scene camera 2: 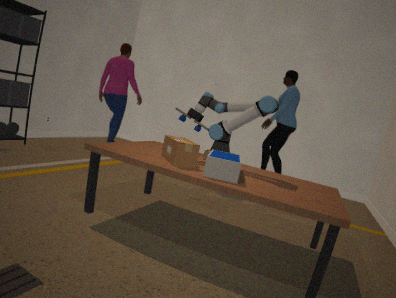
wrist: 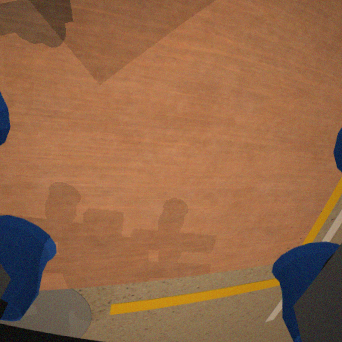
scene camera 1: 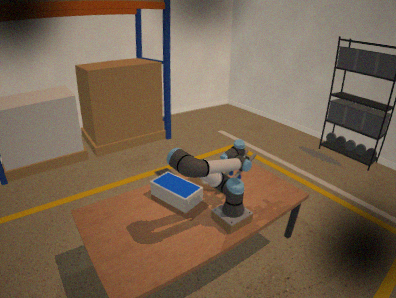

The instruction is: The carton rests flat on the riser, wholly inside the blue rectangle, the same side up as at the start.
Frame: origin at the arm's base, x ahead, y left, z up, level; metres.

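Seen in the pictures: hand, tool point: (scene camera 2: 188, 125) (wrist: 165, 202); arm's base, link origin: (scene camera 1: 233, 210).
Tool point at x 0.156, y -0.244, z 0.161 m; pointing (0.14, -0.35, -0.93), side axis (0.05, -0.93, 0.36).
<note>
Offsets run from my tool point to a thing's top centre. Level surfaces: height alone.
The brown carton {dx +0.266, dy +0.059, dz -0.087 m} (scene camera 2: 181, 153) stands on the table, left of the white riser {dx +0.300, dy +0.375, dz -0.117 m} (scene camera 1: 172, 198) (scene camera 2: 221, 170) in the scene camera 2 view. It does not show clearly in the scene camera 1 view, where the arm covers part of the table, nor in the wrist view. The blue rectangle {dx +0.300, dy +0.375, dz -0.117 m} (scene camera 1: 178, 185) (scene camera 2: 224, 156) covers most of the riser's top, and nothing lies on it. My gripper (scene camera 1: 235, 174) (scene camera 2: 190, 123) (wrist: 168, 202) is open, its blue suction cups bearing nothing. It hangs tilted above the table, higher than the carton and off to the side of it.
The wooden table {dz -0.237 m} (scene camera 1: 110, 220) (scene camera 2: 295, 200) carries the arm's base (scene camera 1: 231, 218). A person in pink (scene camera 2: 118, 77) and a person in light blue (scene camera 2: 289, 107) are beyond the table. Large boxes (scene camera 1: 120, 102) and a black shelf rack (scene camera 1: 331, 97) stand farther off.
</note>
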